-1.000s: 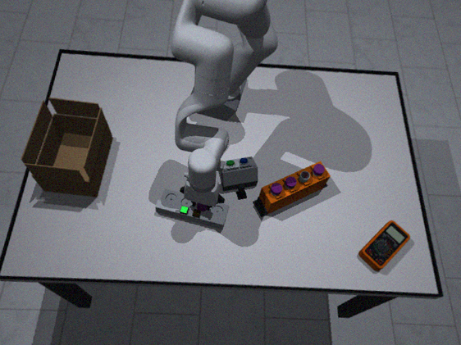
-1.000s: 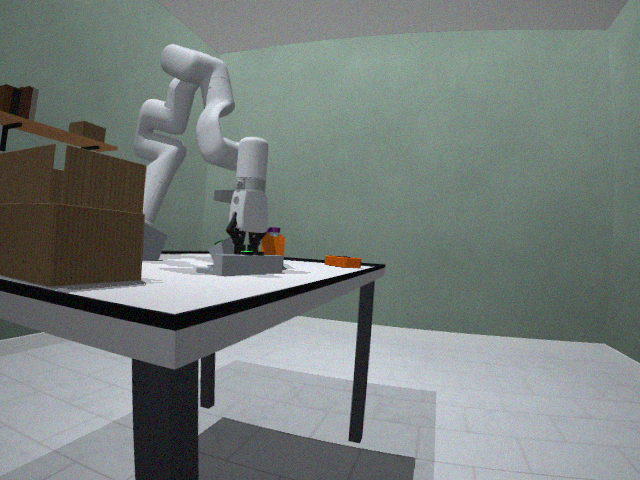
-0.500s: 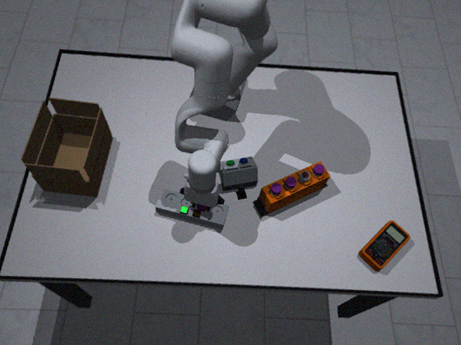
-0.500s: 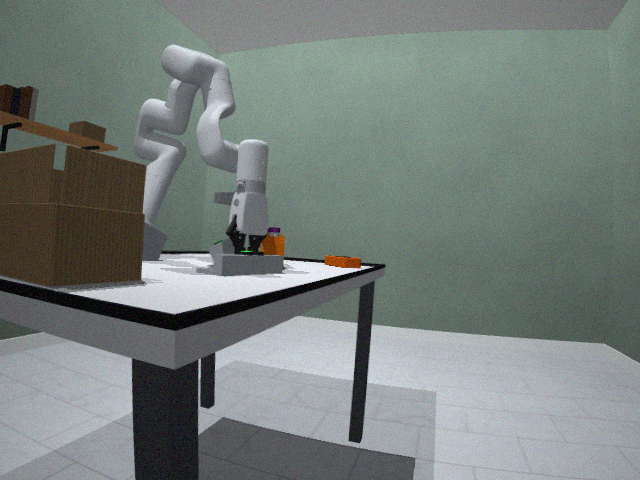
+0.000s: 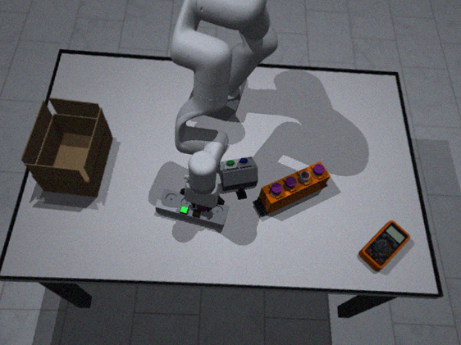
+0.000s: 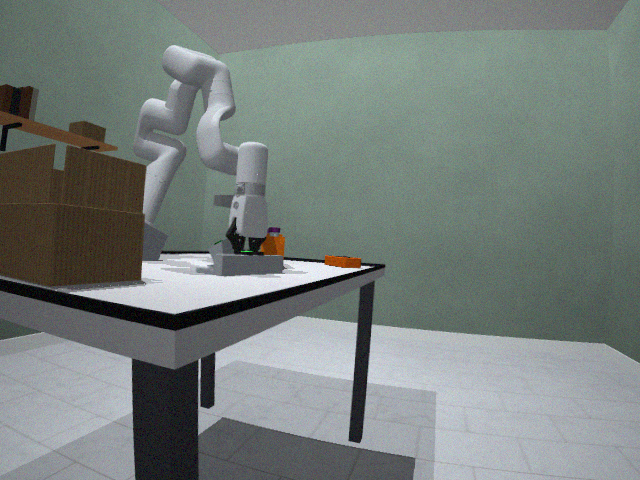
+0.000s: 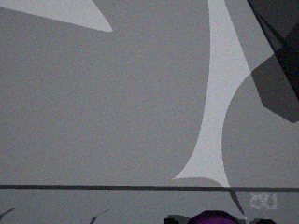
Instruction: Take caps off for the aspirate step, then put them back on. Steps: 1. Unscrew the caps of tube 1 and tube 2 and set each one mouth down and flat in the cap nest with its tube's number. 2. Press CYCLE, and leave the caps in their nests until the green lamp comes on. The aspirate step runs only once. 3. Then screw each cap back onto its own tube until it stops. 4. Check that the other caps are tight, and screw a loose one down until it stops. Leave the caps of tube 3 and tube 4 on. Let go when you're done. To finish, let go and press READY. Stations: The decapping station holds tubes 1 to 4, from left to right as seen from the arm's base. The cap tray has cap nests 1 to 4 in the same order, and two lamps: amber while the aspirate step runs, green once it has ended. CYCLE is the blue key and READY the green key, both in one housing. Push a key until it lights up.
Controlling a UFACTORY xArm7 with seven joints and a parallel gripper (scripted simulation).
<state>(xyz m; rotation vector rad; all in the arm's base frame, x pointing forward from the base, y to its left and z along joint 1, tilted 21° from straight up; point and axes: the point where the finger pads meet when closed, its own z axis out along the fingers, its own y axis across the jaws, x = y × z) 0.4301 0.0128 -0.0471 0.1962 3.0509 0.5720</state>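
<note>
Right now my hand is 140 mm past the tube 1, 350 mm to the right of it and 80 mm below it. Also, from my hand: green key 140 mm behind, 70 mm to the left, 30 mm above; purple cap 20 mm below; grey key housing 140 mm behind, 90 mm to the left, 20 mm above.
</note>
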